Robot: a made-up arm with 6 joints.
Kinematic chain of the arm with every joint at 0, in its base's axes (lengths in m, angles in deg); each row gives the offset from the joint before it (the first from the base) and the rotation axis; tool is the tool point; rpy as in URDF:
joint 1: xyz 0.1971 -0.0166 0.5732 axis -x
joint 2: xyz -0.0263 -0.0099 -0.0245 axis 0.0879 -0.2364 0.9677
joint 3: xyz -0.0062 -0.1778 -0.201 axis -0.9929 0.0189 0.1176
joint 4: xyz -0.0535 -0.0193 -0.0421 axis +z
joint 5: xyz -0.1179 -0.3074 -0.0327 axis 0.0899 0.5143 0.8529
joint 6: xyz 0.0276 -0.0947 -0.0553 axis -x
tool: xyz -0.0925 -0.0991 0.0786 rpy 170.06 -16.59 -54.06
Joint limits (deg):
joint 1: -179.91..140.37
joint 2: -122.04..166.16
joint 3: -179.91..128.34
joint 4: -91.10..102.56
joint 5: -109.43..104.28
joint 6: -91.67..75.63
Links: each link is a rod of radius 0.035 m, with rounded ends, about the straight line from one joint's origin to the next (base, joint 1, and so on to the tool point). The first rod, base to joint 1, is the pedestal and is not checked.
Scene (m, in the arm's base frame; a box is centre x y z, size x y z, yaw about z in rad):
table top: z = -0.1
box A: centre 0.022 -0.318 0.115 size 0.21 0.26 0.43 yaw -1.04
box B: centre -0.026 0.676 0.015 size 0.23 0.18 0.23 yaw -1
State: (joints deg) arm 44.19 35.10 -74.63 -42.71 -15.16 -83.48
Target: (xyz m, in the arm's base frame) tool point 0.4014 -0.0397 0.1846
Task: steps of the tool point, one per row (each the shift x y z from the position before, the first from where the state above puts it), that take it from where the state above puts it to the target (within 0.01 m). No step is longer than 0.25 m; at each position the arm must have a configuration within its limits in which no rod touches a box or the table.
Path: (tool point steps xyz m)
1: 0.0159 -0.0095 -0.0541
2: 0.0433 -0.0009 -0.0587
3: 0.0764 0.0034 -0.0502
4: 0.1092 0.0053 -0.0264
5: 0.1344 0.0083 0.0122
6: 0.1444 0.0160 0.0616
7: 0.1339 0.0318 0.1140
8: 0.0550 0.1348 -0.0341
9: 0.0474 0.1167 0.0332
10: 0.0295 0.0747 0.0830
11: 0.0033 0.0201 0.1069
12: -0.0413 0.0905 -0.1796
13: -0.1191 0.0294 -0.1585

